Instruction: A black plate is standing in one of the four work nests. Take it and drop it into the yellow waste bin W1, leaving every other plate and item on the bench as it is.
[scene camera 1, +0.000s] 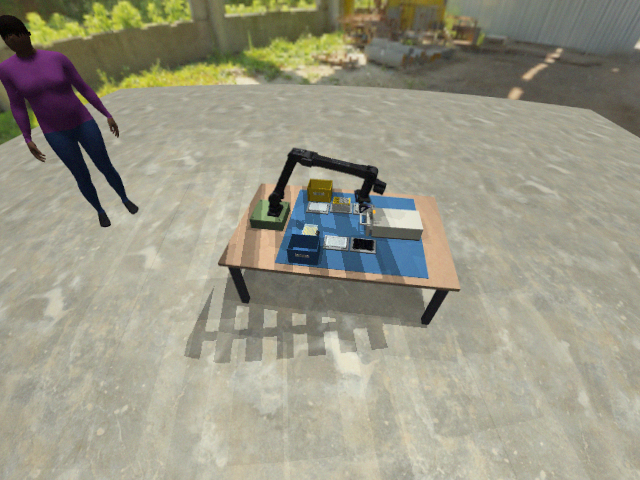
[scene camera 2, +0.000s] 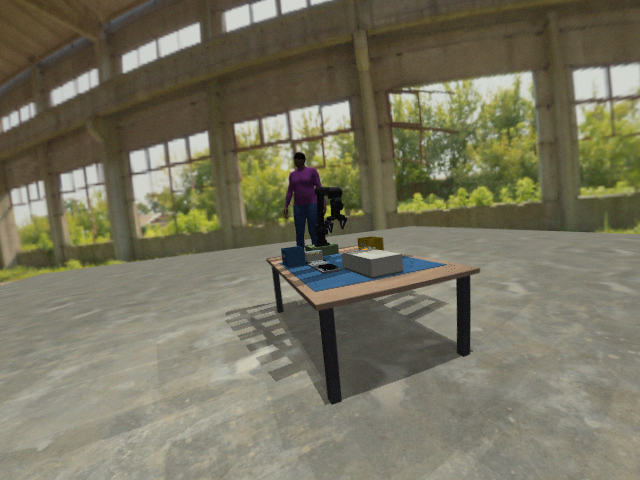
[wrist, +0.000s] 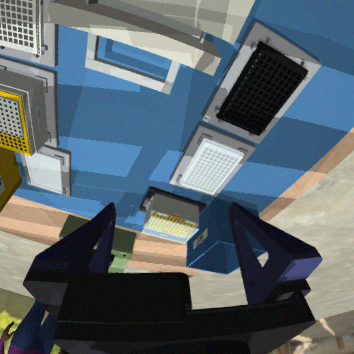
Labels:
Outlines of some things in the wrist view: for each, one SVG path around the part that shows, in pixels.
My gripper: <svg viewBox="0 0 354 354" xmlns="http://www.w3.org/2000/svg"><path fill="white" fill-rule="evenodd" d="M22 282L27 291L57 320L52 342L69 354L267 354L316 322L304 296L311 290L306 278L321 262L322 257L314 246L258 218L238 203L231 202L228 217L247 304L191 309L188 275L183 272L108 272L116 217L114 202L109 202L89 221L35 255ZM98 241L96 250L87 265L88 255ZM243 226L266 249L268 258L263 266L261 266L253 252Z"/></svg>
A black plate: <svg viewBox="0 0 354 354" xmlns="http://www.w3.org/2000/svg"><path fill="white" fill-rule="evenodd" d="M260 40L219 108L219 112L216 113L217 118L258 136L308 72L306 68Z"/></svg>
A white plate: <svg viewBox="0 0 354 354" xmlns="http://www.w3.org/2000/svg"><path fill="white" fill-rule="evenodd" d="M204 137L179 179L179 183L213 194L243 157L244 152Z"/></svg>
A white plate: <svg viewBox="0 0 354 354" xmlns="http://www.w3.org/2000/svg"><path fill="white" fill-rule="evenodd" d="M24 154L31 184L62 194L61 160L54 157L54 155L41 151L34 152L31 156Z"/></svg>

